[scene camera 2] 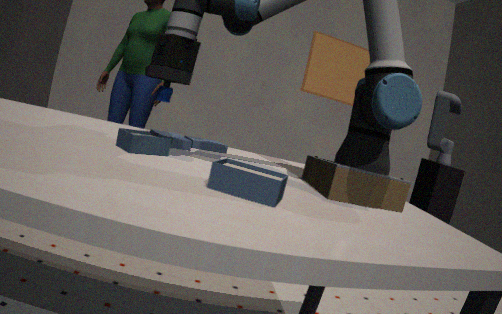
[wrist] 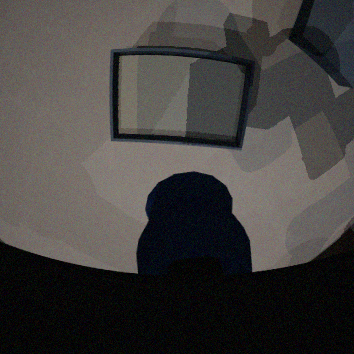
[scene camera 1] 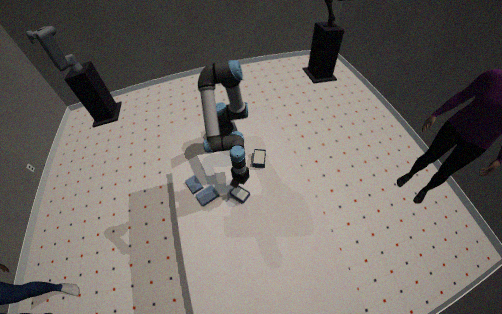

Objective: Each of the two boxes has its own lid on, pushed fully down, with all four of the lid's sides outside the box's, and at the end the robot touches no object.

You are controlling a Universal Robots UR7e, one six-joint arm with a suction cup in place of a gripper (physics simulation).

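Pixels of known places: hand, tool point: (scene camera 2: 162, 101) (wrist: 189, 211); arm's base, link origin: (scene camera 2: 361, 168) (scene camera 1: 223, 128).
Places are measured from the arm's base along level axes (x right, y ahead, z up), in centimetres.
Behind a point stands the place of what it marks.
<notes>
A blue box (scene camera 1: 258, 166) {z -5.9, x -17.3, y 36.9 cm} (scene camera 2: 245, 186) {z -5.2, x -23.8, y 31.9 cm} stands upright and uncovered nearer the arm's base. A second uncovered blue box (scene camera 1: 237, 199) {z -5.8, x 2.7, y 57.7 cm} (scene camera 2: 142, 145) {z -5.4, x -4.2, y 53.6 cm} (wrist: 114, 95) {z -3.8, x -3.2, y 58.2 cm} stands farther out, its pale inside showing in the wrist view. Two blue-grey lids lie on the table close together beside the second box: the larger-looking lid (scene camera 1: 207, 195) {z -4.7, x 21.3, y 50.4 cm} (scene camera 2: 172, 140) {z -5.4, x 14.9, y 48.2 cm} nearer it, the other lid (scene camera 1: 194, 184) {z -5.1, x 29.0, y 39.7 cm} (scene camera 2: 207, 145) {z -5.9, x 25.2, y 38.2 cm} beyond. My gripper (scene camera 1: 234, 184) {z 5.2, x -2.3, y 51.4 cm} (scene camera 2: 165, 95) (wrist: 190, 200), a dark blue suction cup, hangs above the table beside the second box, touching nothing and holding nothing; it is open.
The arm's base stands behind a brown block (scene camera 2: 370, 187) {z -2.8, x -9.6, y 1.0 cm} on the white table (scene camera 2: 125, 200) {z -7.4, x -39.3, y 49.6 cm}. Beyond the table, persons (scene camera 1: 475, 115) (scene camera 2: 140, 60) stand, and dark pedestals (scene camera 1: 92, 92) (scene camera 1: 325, 52) stand on the dotted floor. An orange board (scene camera 2: 335, 67) hangs on the wall.
</notes>
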